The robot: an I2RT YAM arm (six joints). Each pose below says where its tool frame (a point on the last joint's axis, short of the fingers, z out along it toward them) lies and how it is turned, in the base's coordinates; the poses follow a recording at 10 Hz.
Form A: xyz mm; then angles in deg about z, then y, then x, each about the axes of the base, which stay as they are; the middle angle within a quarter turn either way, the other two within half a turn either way.
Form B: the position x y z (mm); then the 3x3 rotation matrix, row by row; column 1 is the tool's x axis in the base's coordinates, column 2 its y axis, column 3 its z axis. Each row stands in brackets. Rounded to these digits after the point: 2 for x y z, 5 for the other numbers.
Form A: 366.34, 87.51, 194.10, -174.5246, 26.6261, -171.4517
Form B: [366.34, 87.51, 194.10], [[-0.88987, 0.08530, 0.44817], [0.16067, 0.97802, 0.13288], [-0.42698, 0.19025, -0.88402]]
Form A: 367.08, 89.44, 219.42, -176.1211, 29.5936, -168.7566
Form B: [367.08, 89.44, 219.42], [[-0.86756, 0.05882, 0.49384], [0.16242, 0.97205, 0.16954], [-0.47007, 0.22730, -0.85286]]
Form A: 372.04, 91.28, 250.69, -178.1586, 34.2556, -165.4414
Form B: [372.04, 91.28, 250.69], [[-0.82611, 0.02656, 0.56289], [0.17252, 0.96284, 0.20777], [-0.53645, 0.26875, -0.80000]]
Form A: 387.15, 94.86, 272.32, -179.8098, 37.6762, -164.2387
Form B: [387.15, 94.86, 272.32], [[-0.79147, 0.00263, 0.61120], [0.16921, 0.96185, 0.21499], [-0.58731, 0.27358, -0.76172]]
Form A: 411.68, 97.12, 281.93, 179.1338, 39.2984, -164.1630
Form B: [411.68, 97.12, 281.93], [[-0.77377, -0.01170, 0.63336], [0.15828, 0.96454, 0.21119], [-0.61337, 0.26366, -0.74448]]
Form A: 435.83, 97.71, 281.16, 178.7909, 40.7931, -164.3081
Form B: [435.83, 97.71, 281.16], [[-0.75691, -0.01598, 0.65333], [0.15635, 0.96624, 0.20476], [-0.63455, 0.25713, -0.72886]]
